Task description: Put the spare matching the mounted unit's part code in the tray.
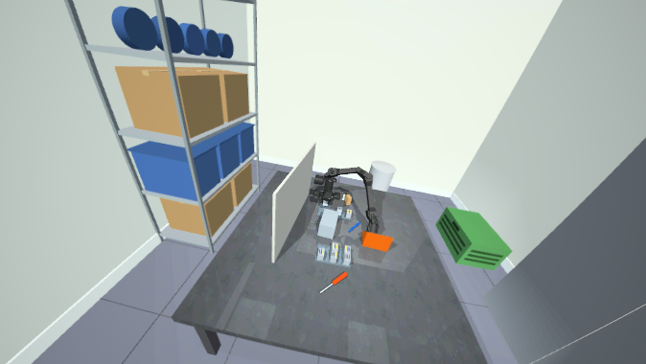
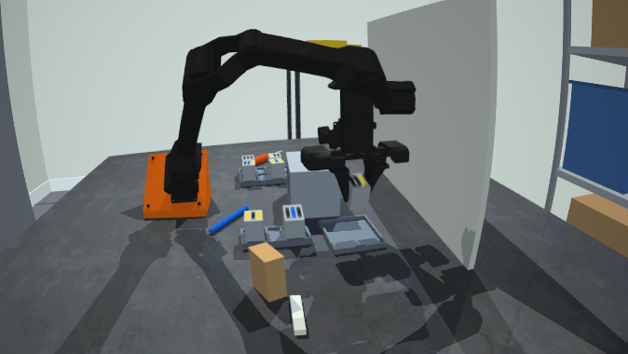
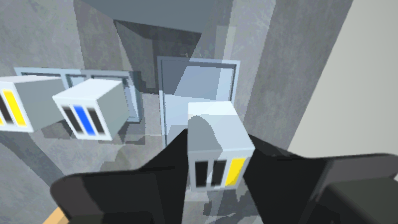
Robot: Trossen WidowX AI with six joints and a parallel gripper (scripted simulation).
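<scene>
The grey tray lies 1 cm behind my gripper tip and 7 cm below it. From my gripper tip the other things lie so: grey mounted unit 5 cm behind, 18 cm to the left, 2 cm below; then tan block 17 cm behind, 16 cm to the right, 4 cm below; then grey spare 3 cm above.
</scene>
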